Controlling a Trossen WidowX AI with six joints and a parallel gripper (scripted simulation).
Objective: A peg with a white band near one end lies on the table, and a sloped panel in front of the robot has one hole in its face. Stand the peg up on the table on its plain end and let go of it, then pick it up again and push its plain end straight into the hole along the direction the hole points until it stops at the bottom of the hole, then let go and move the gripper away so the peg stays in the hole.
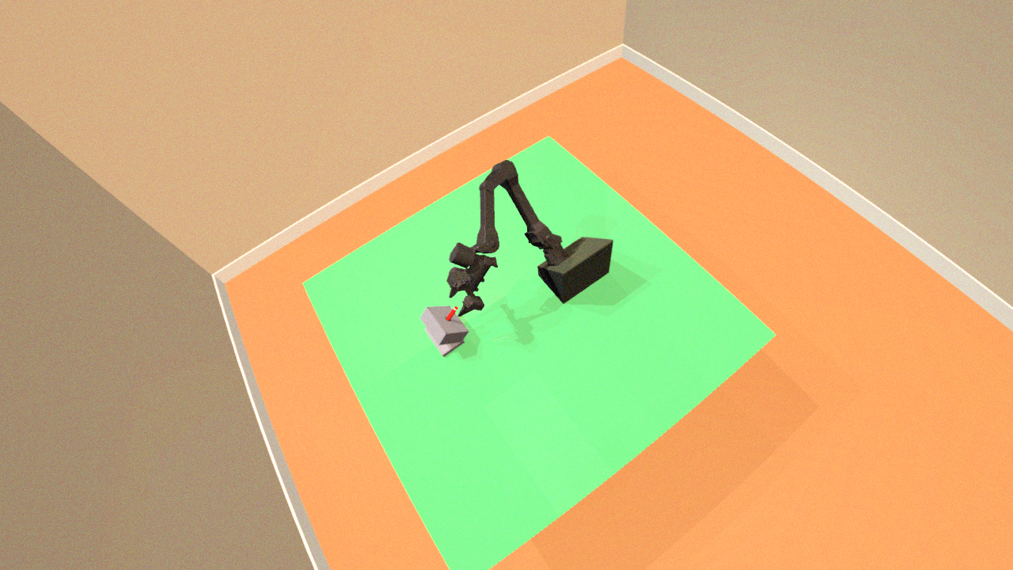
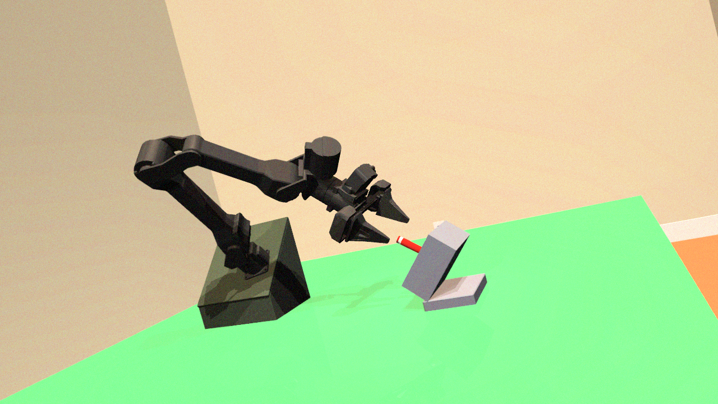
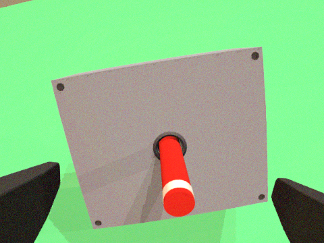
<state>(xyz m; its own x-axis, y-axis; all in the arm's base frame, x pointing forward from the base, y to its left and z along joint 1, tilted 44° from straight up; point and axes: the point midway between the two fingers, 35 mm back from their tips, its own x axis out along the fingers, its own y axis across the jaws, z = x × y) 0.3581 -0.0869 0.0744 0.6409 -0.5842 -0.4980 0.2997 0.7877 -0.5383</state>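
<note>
Now: gripper tip 10 mm short of the red peg and 30 mm above it. The rest, counted from my gripper tip: grey sloped panel: 60 mm ahead, 10 mm to the right, 70 mm below; flat grey foot: 80 mm ahead, 10 mm to the right, 130 mm below.
</note>
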